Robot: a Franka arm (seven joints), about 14 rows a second.
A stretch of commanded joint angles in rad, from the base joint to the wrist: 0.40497 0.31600 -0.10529 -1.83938 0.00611 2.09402 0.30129; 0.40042 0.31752 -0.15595 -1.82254 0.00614 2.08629 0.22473; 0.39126 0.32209 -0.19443 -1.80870 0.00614 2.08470 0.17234; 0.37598 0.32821 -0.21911 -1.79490 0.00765 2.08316 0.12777; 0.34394 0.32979 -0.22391 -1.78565 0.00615 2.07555 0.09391; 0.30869 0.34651 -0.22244 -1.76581 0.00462 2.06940 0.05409; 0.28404 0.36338 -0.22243 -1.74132 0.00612 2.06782 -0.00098; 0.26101 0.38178 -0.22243 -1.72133 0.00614 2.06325 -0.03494; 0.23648 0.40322 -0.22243 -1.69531 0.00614 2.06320 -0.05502; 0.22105 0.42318 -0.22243 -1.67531 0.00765 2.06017 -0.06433; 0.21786 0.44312 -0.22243 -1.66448 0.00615 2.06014 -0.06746; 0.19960 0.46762 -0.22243 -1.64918 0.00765 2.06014 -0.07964; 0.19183 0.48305 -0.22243 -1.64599 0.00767 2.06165 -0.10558
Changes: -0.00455 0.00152 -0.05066 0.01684 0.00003 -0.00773 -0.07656; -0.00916 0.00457 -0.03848 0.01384 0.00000 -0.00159 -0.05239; -0.01528 0.00612 -0.02468 0.01380 0.00151 -0.00154 -0.04457; -0.03204 0.00158 -0.00480 0.00925 -0.00150 -0.00761 -0.03386; -0.03525 0.01672 0.00147 0.01984 -0.00153 -0.00615 -0.03982; -0.02465 0.01687 0.00001 0.02449 0.00150 -0.00158 -0.05507; -0.02303 0.01840 0.00000 0.01999 0.00002 -0.00457 -0.03396; -0.02453 0.02144 0.00000 0.02602 0.00000 -0.00005 -0.02008; -0.01543 0.01996 0.00000 0.02000 0.00151 -0.00303 -0.00931; -0.00319 0.01994 0.00000 0.01083 -0.00150 -0.00003 -0.00313; -0.01826 0.02450 0.00000 0.01530 0.00150 0.00000 -0.01218; -0.00777 0.01543 0.00000 0.00319 0.00002 0.00151 -0.02594
